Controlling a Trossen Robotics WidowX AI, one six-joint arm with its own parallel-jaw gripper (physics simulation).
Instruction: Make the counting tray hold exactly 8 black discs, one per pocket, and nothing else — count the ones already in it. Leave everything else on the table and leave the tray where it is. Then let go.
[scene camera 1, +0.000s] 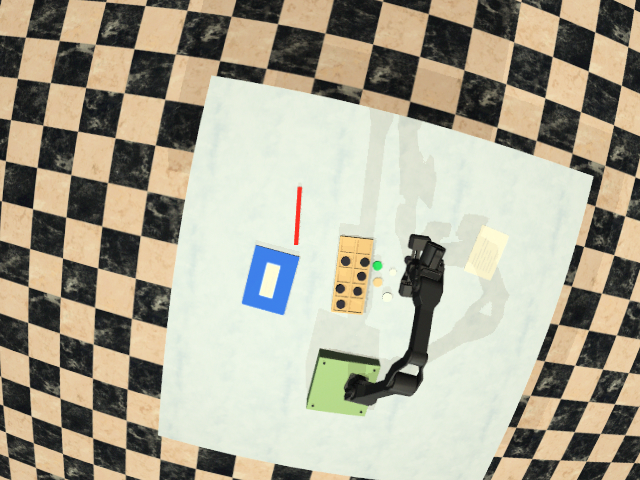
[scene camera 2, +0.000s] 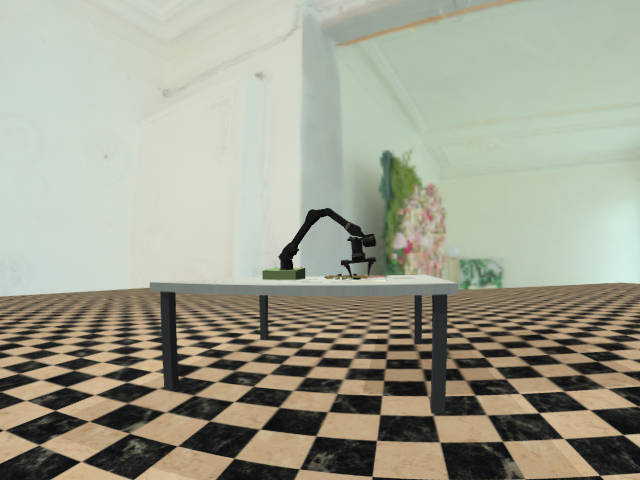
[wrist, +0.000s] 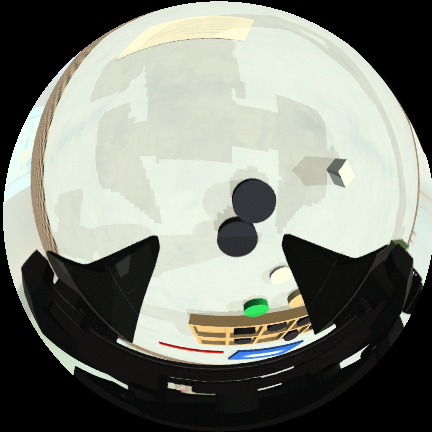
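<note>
The tan counting tray (scene camera 1: 348, 274) (wrist: 220, 320) has two columns of five pockets. In scene camera 1 both top pockets are empty, both second-row pockets hold black discs, the third row has one at right, the fourth has two, and the fifth has one at left. Two loose black discs (wrist: 254, 200) (wrist: 237, 238) lie touching on the table in the wrist view; the arm hides them in scene camera 1. My gripper (scene camera 1: 412, 266) (scene camera 2: 359, 274) (wrist: 221, 241) is open and empty, low over the table right of the tray; the nearer loose disc shows between its fingertips.
Beside the tray lie a green disc (scene camera 1: 377, 265) (wrist: 256, 307), a tan disc (scene camera 1: 377, 282) and white pieces (scene camera 1: 392, 271) (scene camera 1: 387, 296). A whitish block (wrist: 341, 173) stands beyond the loose discs. A red bar (scene camera 1: 297, 215), blue frame (scene camera 1: 251, 281) and paper sheet (scene camera 1: 486, 252) lie farther out.
</note>
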